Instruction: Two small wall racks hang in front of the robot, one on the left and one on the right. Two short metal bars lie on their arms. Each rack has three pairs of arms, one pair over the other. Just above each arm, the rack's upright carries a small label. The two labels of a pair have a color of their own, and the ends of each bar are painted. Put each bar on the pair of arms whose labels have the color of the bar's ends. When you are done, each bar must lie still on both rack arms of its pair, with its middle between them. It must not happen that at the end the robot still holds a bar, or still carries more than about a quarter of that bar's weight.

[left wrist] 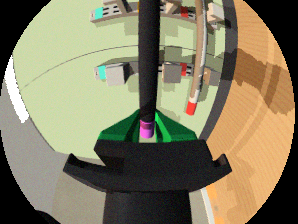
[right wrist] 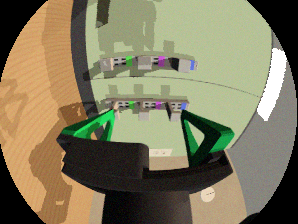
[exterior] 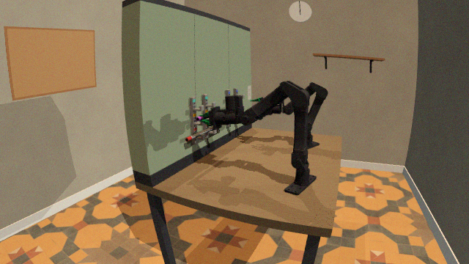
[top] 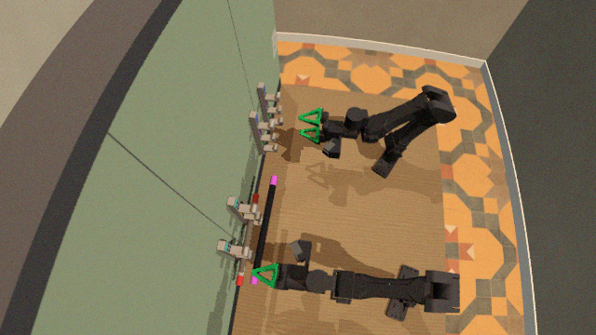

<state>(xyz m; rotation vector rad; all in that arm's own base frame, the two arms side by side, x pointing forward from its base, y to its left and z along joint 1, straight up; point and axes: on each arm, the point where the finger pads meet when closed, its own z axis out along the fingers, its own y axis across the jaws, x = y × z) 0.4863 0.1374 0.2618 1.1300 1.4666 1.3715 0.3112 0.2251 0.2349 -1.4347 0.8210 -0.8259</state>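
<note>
Now: left hand 2 cm past the bar and 13 cm to the left of it. From my left hand the other things lie so: green wall panel: 12 cm ahead, 31 cm to the right, 16 cm above.
My right hand is 37 cm to the right of the bar, 10 cm short of it and 2 cm below it. The rest, counted from my right hand: green wall panel (24 cm ahead, 19 cm to the left, 19 cm above).
</note>
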